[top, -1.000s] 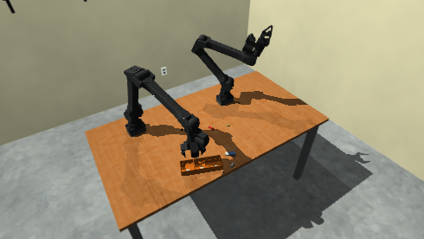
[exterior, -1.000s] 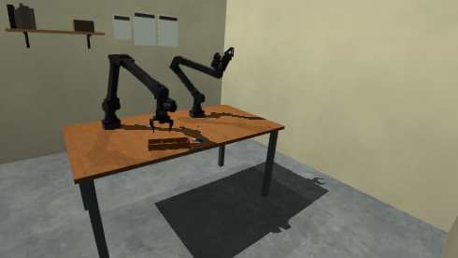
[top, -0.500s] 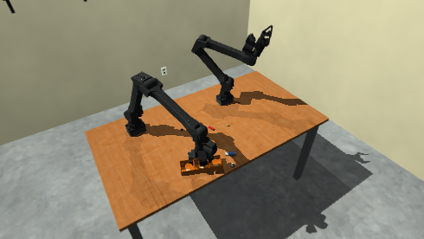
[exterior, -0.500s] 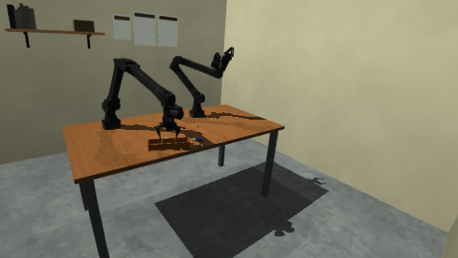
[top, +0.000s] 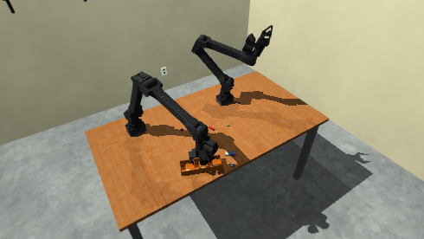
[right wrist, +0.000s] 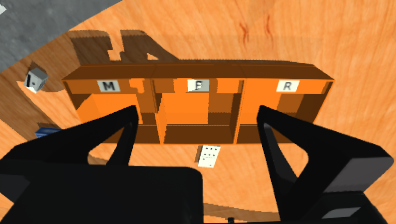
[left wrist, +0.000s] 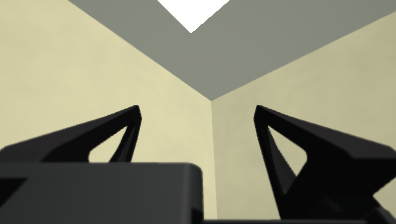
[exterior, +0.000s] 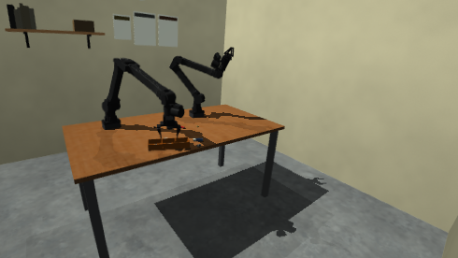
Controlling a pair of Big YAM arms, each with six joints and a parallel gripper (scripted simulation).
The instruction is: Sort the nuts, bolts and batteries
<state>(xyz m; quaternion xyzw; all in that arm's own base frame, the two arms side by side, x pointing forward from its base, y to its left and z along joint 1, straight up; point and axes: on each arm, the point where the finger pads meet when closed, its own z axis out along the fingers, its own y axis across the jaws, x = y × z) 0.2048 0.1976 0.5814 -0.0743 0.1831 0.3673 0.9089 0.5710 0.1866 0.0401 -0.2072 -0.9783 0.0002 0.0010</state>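
The brass nut lies 28 cm behind my right hand, 34 cm to the left of it and 7 cm below it. Round my right hand: blue battery 3 cm behind, 21 cm to the left, 7 cm below; then orange bin unit 3 cm behind, 1 cm to the left, 6 cm below; then white domino 13 cm behind, 2 cm to the left, 7 cm below.
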